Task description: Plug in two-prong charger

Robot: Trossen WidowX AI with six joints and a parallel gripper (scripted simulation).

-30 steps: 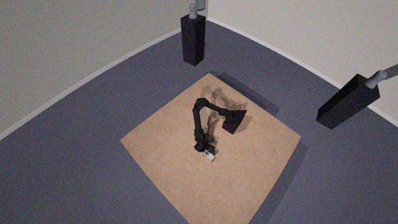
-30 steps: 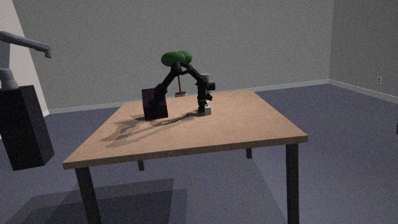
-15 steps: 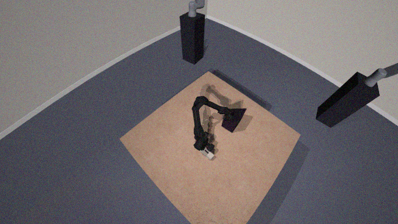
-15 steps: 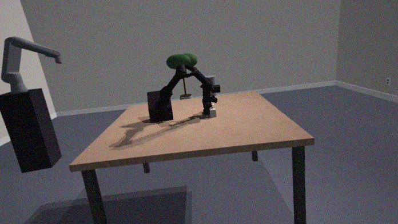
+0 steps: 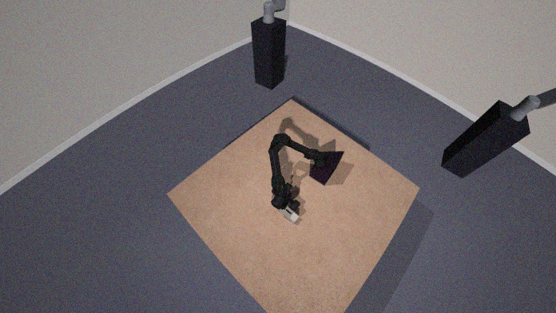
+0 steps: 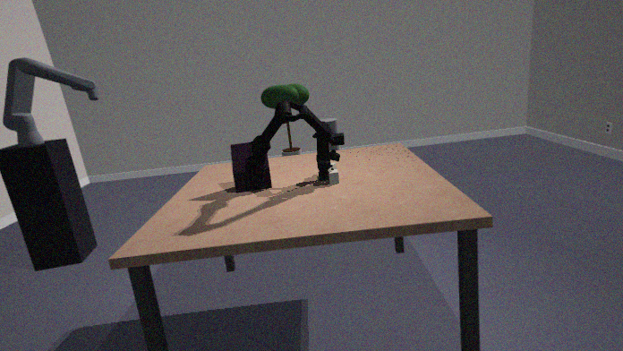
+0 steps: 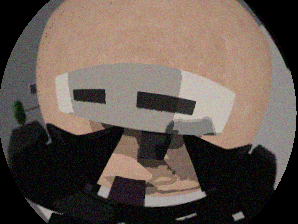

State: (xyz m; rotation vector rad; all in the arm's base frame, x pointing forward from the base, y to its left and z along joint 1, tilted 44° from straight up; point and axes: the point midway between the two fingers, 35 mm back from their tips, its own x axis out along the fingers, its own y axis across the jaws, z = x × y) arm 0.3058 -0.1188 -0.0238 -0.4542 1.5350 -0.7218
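The dark two-prong charger lies 2 cm ahead of my gripper tip and 1 cm above it.
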